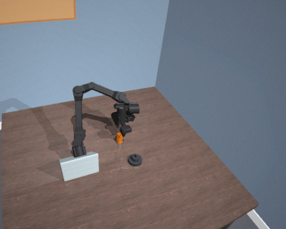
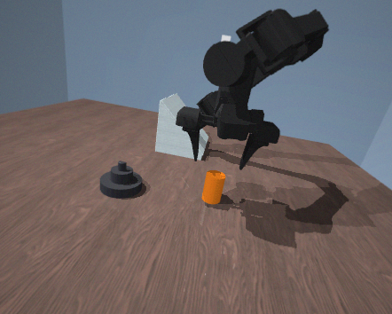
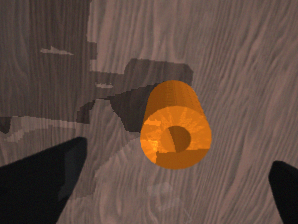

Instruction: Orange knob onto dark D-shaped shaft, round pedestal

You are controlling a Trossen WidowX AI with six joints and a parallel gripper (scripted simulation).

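Now: the orange knob 50 mm below my gripper tip. The rest, counted from my gripper tip: dark round pedestal: 190 mm to the right, 50 mm below, 10 mm ahead.
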